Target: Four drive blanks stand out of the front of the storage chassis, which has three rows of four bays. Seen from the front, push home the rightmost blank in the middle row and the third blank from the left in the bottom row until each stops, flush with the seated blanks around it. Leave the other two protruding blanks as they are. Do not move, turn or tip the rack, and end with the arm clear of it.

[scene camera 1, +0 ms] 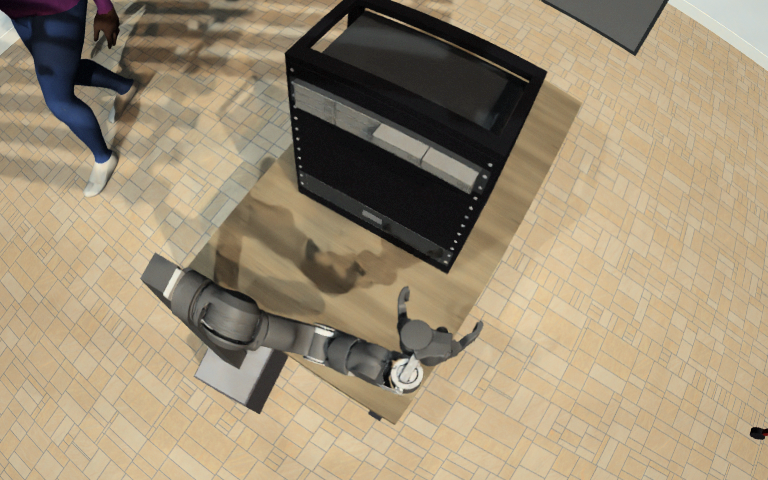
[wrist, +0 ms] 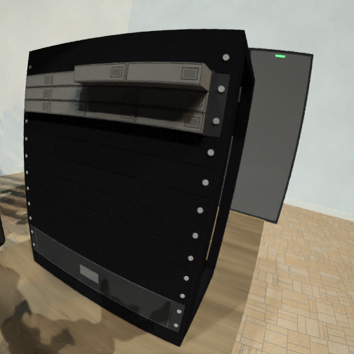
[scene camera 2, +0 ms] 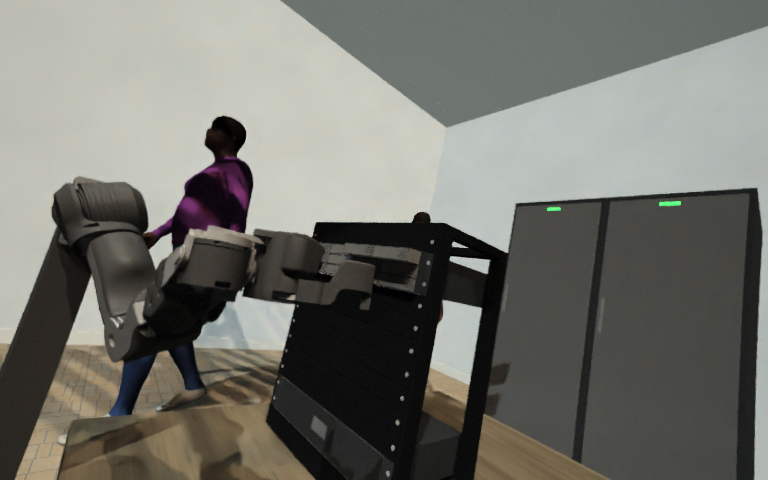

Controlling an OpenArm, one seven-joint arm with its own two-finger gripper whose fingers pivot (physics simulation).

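The black rack (scene camera 1: 379, 164) (scene camera 2: 351, 350) (wrist: 115, 175) stands upright. In the wrist view, the top row's third blank (scene camera 1: 399, 141) (wrist: 97, 73) and rightmost blank (scene camera 1: 453, 168) (wrist: 165, 76) jut out and shade the rows below. The middle row's rightmost blank (wrist: 192, 101) has its right end about level with the bottom row's rightmost blank (wrist: 192, 122). The bottom row's third blank (wrist: 105, 111) looks in line with its neighbours, but shadow hides its exact depth. My gripper (scene camera 1: 441, 306) is open and empty, in front of the rack's right side and apart from it.
The wooden table (scene camera 1: 526, 186) (scene camera 2: 169, 447) bears the rack. A person in purple (scene camera 2: 215, 198) stands beyond the arm; the legs (scene camera 1: 73, 101) show at the upper left in scene camera 1. Grey cabinets (scene camera 2: 673, 339) (wrist: 270, 135) stand behind the rack. A grey block (scene camera 1: 237, 373) is beside the arm's base.
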